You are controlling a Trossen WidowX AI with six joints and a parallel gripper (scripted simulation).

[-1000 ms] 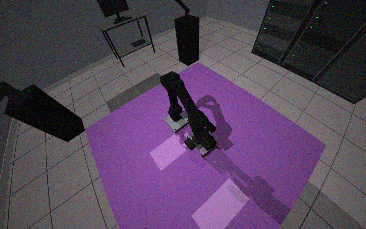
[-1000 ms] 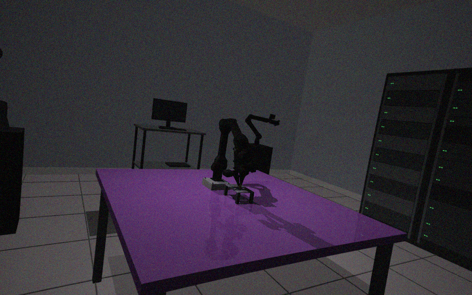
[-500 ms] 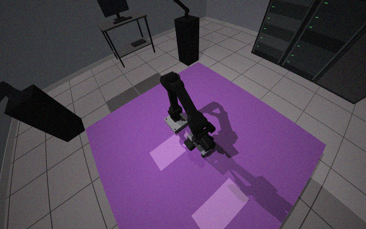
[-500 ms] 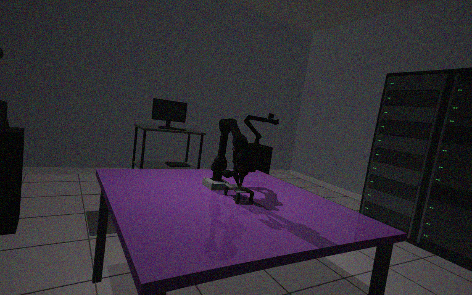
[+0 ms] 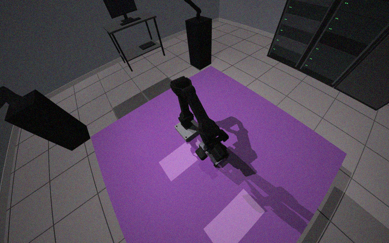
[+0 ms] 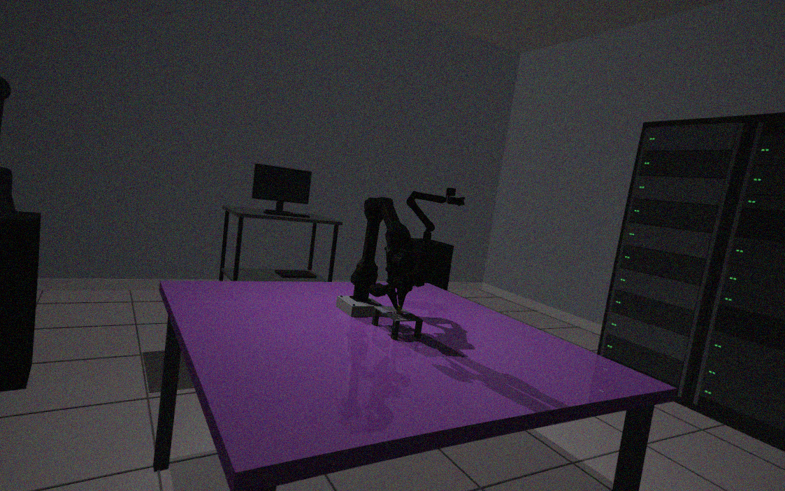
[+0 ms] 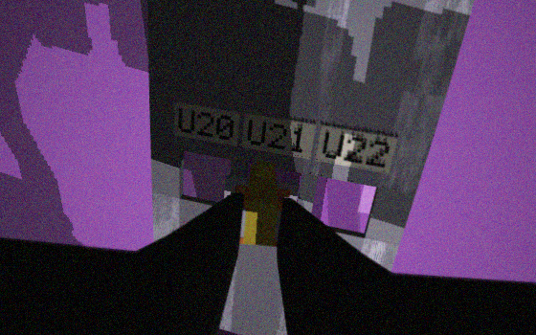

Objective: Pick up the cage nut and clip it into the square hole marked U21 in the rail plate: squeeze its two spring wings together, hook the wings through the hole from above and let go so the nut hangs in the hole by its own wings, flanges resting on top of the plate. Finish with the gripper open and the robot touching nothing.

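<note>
My gripper tip is now 1 cm above the cage nut. Also, from my gripper tip: label 2 cm ahead, 1 cm below.
</note>
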